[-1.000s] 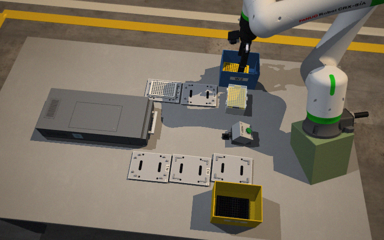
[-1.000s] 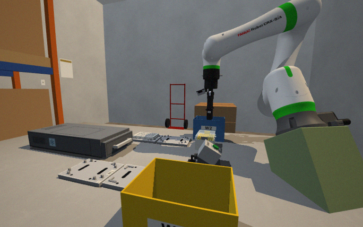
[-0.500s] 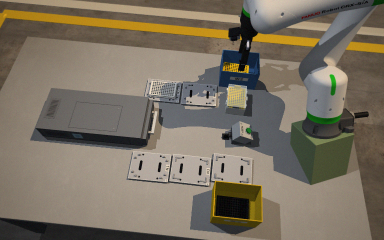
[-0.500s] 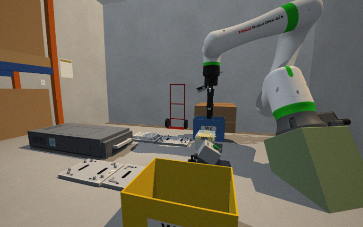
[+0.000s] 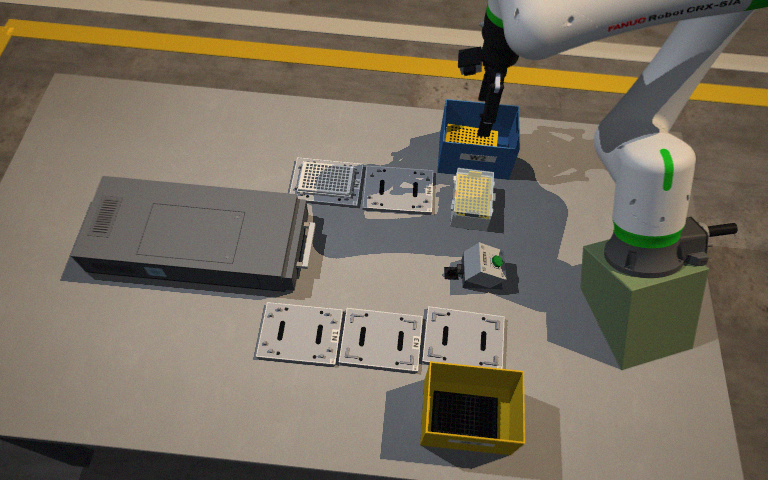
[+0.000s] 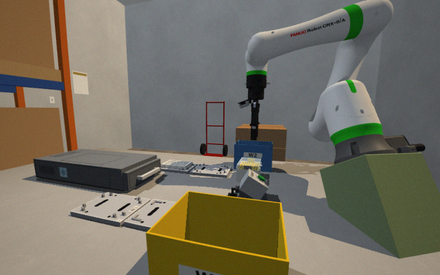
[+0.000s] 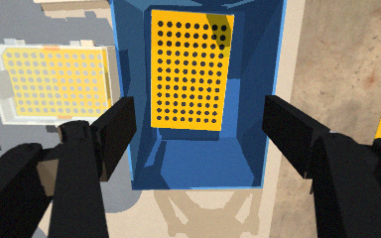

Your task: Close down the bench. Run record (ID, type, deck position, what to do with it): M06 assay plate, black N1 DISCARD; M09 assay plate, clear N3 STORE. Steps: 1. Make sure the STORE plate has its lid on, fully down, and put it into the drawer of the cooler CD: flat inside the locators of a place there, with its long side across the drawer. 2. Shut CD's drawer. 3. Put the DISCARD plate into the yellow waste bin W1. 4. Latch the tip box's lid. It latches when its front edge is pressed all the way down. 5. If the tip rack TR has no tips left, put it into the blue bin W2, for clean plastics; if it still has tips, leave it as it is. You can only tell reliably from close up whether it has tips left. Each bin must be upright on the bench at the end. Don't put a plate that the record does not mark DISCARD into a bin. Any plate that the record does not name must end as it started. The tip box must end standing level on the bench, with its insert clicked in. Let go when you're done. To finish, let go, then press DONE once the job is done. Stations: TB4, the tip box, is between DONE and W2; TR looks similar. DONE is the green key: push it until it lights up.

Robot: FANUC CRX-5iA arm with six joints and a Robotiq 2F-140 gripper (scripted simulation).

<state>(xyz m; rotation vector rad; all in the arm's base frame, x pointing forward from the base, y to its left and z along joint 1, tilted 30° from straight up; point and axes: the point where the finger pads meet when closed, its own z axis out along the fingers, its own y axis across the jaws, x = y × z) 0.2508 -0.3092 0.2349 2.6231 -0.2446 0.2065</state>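
The green DONE key is 330 mm to the left of my hand, 100 mm below it and 20 mm ahead of it. Round my hand: tip rack TR: 120 mm below, 10 mm ahead; blue bin W2: 130 mm below; white gridded plate: 370 mm ahead, 150 mm below, 50 mm to the left.
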